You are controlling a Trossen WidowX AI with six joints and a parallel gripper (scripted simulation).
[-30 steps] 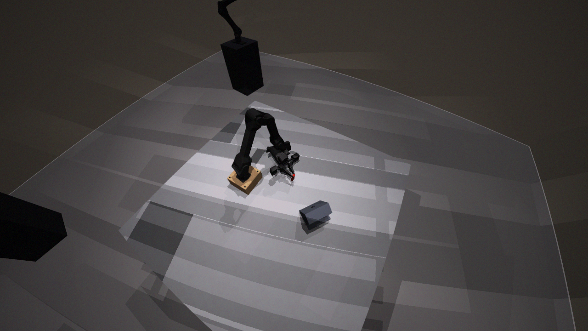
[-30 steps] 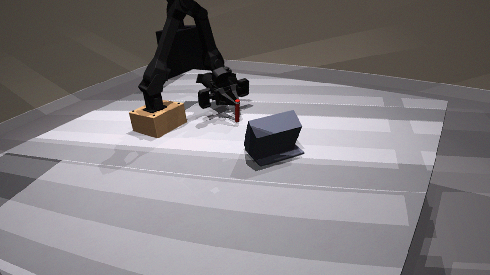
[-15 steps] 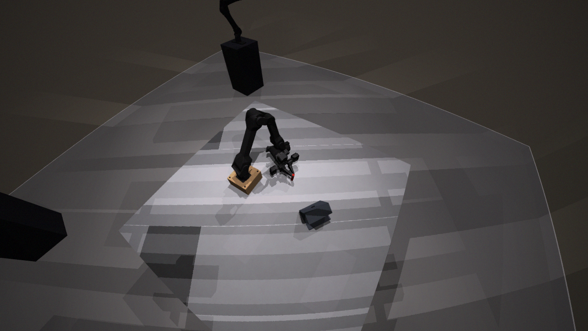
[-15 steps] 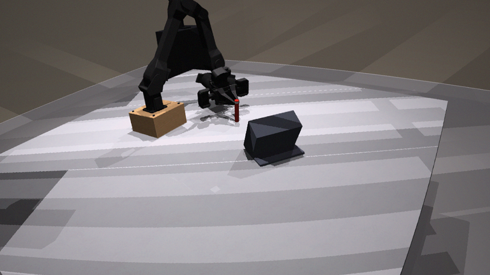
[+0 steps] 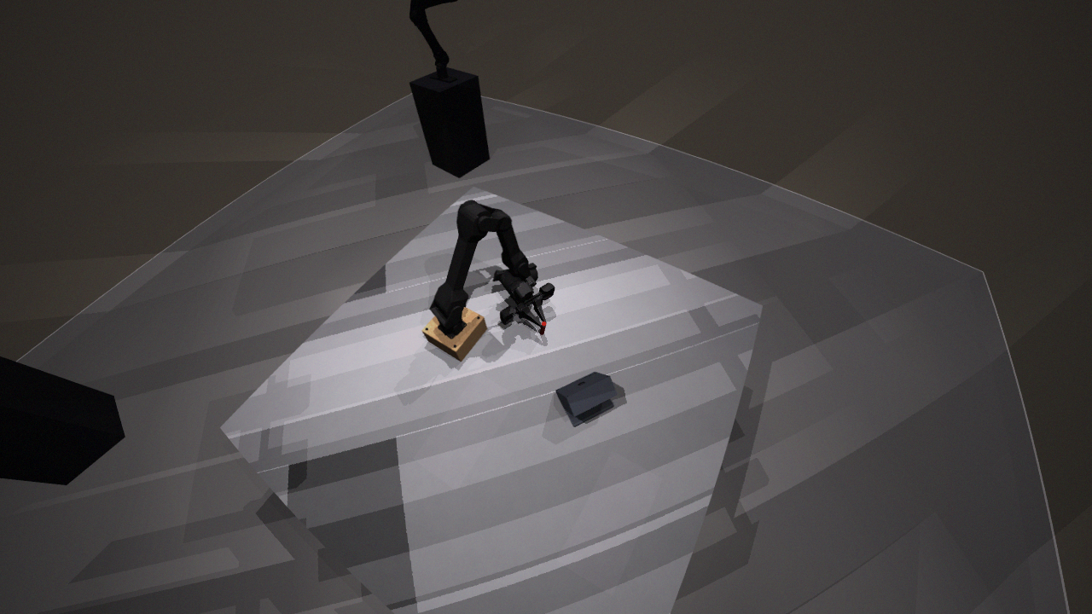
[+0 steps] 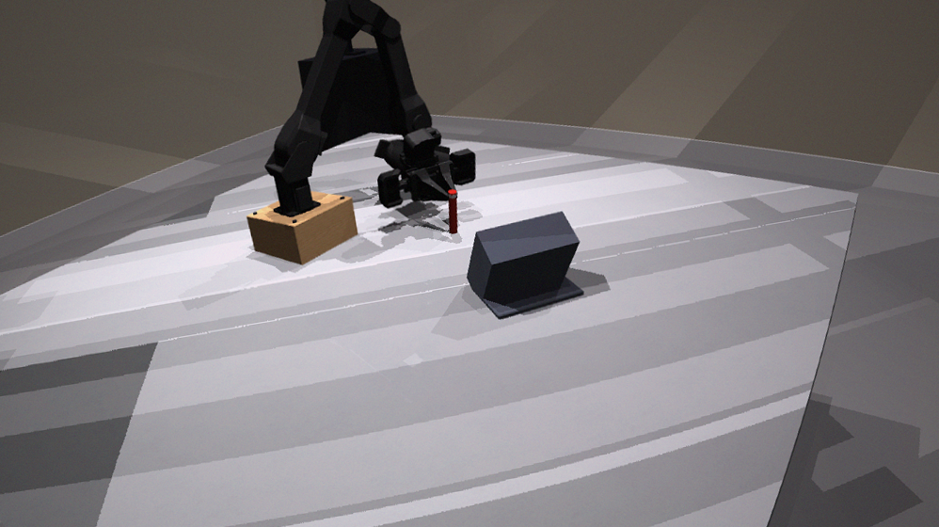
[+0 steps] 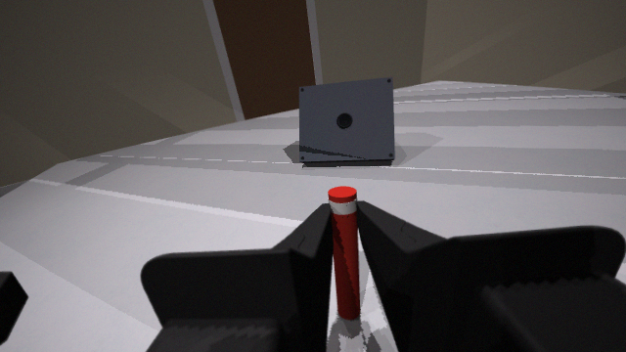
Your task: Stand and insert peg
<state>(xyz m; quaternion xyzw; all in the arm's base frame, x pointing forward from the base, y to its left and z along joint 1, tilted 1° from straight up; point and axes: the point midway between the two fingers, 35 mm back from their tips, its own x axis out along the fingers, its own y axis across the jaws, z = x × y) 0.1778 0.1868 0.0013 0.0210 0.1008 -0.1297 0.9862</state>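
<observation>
My gripper tip is now 10 mm above the red peg. The rest, counted from my gripper tip: dark grey sloped panel: 220 mm ahead, 90 mm to the right, 20 mm below.
</observation>
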